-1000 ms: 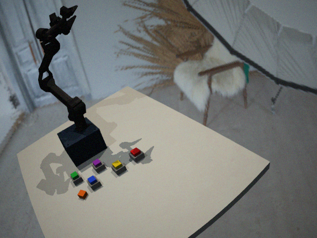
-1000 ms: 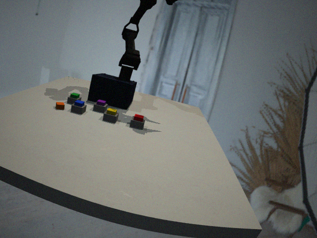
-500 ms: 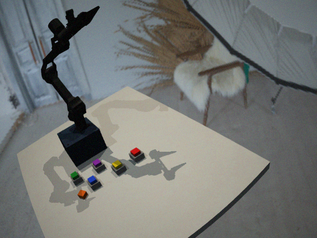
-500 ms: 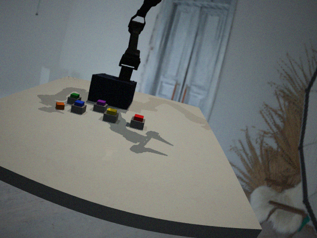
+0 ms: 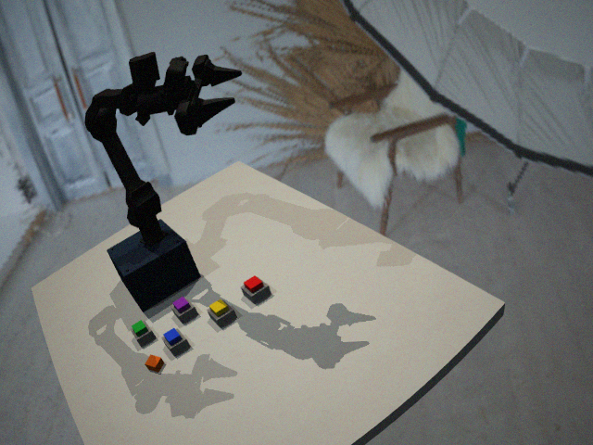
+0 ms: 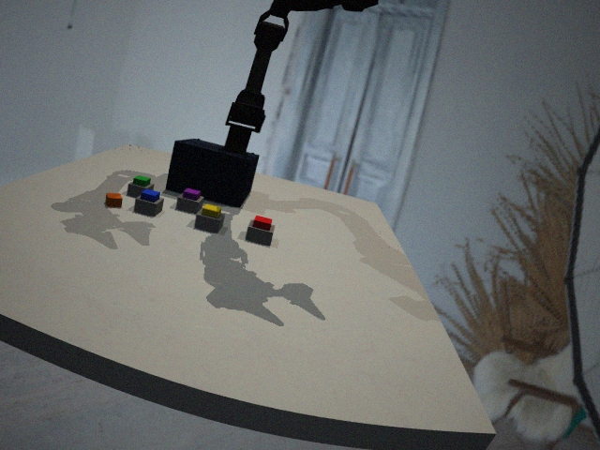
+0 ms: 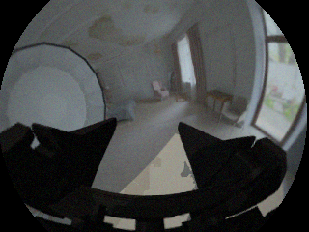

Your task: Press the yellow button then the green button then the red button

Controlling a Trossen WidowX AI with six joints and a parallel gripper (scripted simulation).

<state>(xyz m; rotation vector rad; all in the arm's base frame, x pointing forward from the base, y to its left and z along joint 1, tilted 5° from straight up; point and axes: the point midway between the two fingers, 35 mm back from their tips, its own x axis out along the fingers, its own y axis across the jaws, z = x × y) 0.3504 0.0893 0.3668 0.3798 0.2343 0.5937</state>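
The yellow button is 80 mm behind my gripper tip, 160 mm to the right of it and 460 mm below it. From my gripper tip the other things lie so: red button (60 mm behind, 60 mm to the right, 460 mm below); then purple button (170 mm behind, 210 mm to the right, 460 mm below); then blue button (100 mm behind, 290 mm to the right, 460 mm below).
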